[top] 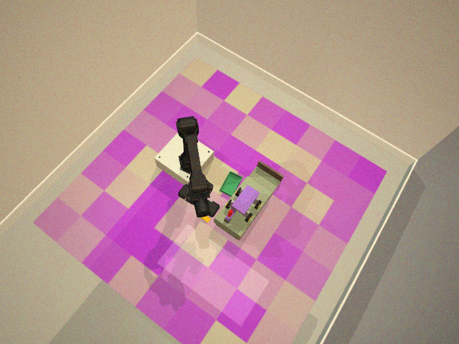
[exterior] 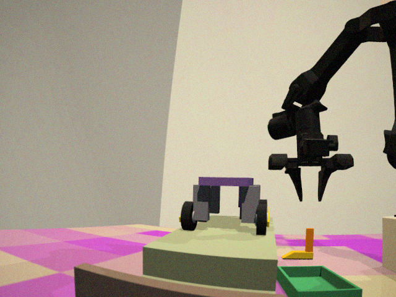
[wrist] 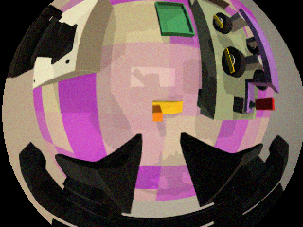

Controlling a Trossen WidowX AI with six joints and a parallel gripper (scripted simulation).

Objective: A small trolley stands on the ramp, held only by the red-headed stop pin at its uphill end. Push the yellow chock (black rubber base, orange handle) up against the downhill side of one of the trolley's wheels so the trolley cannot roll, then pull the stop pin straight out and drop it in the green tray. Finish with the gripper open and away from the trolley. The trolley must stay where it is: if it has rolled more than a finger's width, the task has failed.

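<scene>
My gripper tip is 2 cm short of the yellow chock and 10 cm above it. From my gripper tip the other things lie so: pale green ramp 18 cm ahead, 12 cm to the left, 8 cm below; then red-headed stop pin 14 cm ahead, 2 cm to the left, 1 cm above; then trolley 18 cm ahead, 12 cm to the left, 1 cm below.
</scene>
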